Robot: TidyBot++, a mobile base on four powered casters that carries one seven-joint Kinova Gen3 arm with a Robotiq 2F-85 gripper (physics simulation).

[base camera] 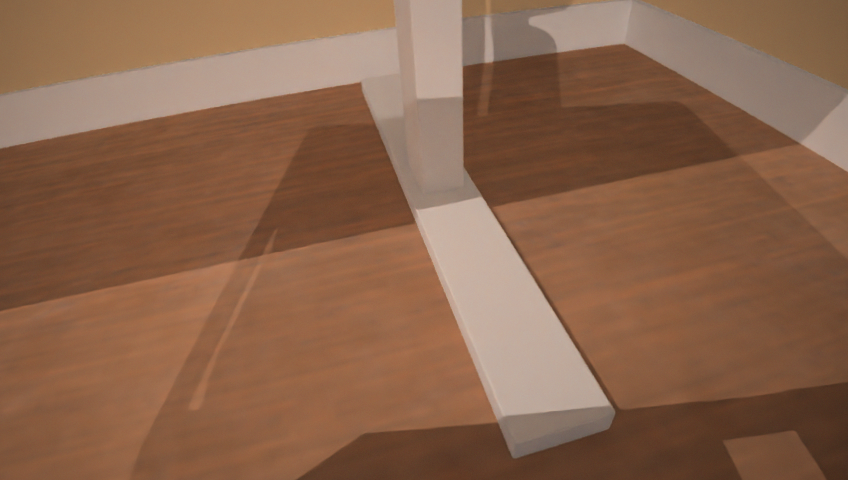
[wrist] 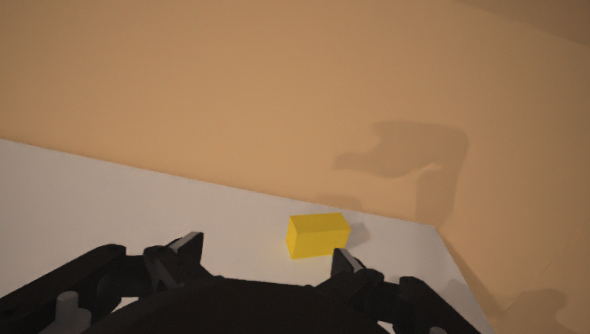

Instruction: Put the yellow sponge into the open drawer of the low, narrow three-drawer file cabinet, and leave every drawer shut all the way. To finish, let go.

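Observation:
The yellow sponge is a block lying on a white table top, close to its back edge at the wall and near its right corner, in the wrist view. My gripper is open and empty, its fingers wide apart. The sponge lies beyond the fingertips, a little right of the middle between them, its lower right corner just behind the right fingertip in the view. The file cabinet and its drawers do not show in either view.
In the base camera view a white table leg stands on a long white foot on the wooden floor. White skirting runs along the walls, which meet in a corner at the back right. A tan wall rises behind the table top.

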